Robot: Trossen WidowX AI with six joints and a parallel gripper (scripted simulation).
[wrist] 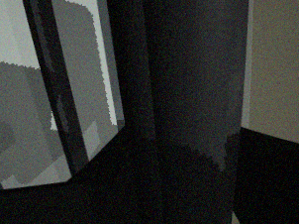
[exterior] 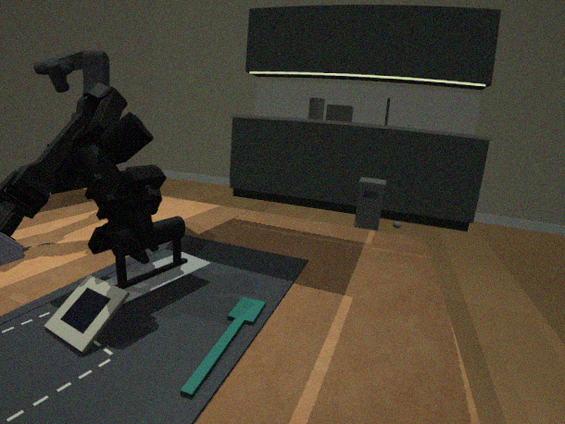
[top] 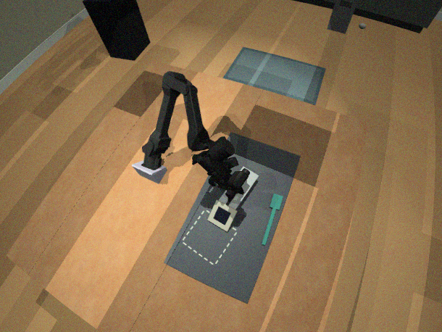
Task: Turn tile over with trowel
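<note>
The tile is 40 mm behind my gripper tip, 90 mm to the right of it and 50 mm below it. Round my gripper tip: teal long-handled spatula: 140 mm ahead, 10 mm to the right, 80 mm below; dark mat: 30 mm to the right, 100 mm below.
</note>
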